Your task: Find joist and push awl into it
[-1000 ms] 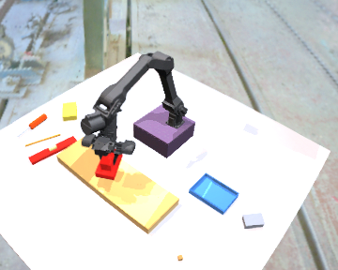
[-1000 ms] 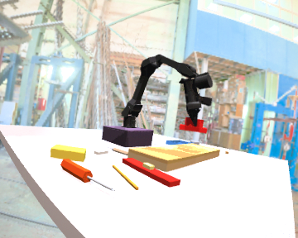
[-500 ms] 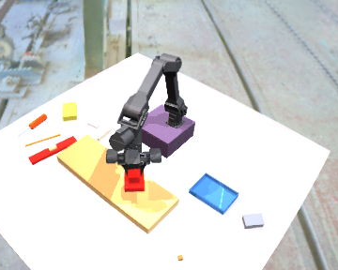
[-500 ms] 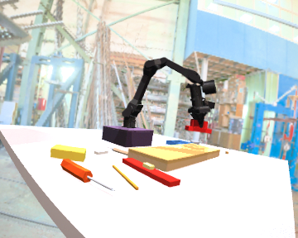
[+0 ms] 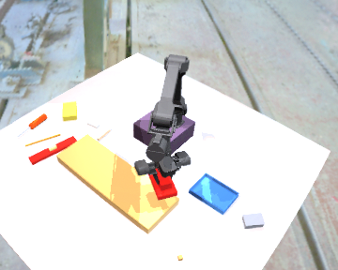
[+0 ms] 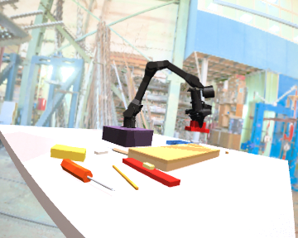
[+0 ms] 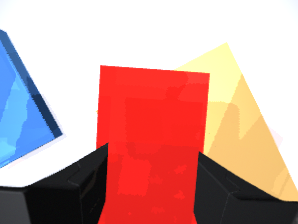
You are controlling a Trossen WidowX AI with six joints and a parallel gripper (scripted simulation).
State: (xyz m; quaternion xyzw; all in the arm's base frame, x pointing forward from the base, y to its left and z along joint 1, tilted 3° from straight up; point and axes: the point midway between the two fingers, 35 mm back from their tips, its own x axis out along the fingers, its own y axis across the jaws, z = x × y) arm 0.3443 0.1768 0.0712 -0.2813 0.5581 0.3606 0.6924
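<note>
My gripper tip is 170 mm past the blue tray, 140 mm to the right of it and 130 mm above it. The rest, counted from my gripper tip: stud finder: 10 mm behind, 20 mm to the right, 20 mm above; then tiny orange cube: 150 mm ahead, 180 mm to the left, 130 mm below; then grey block: 140 mm behind, 330 mm to the left, 130 mm below.
</note>
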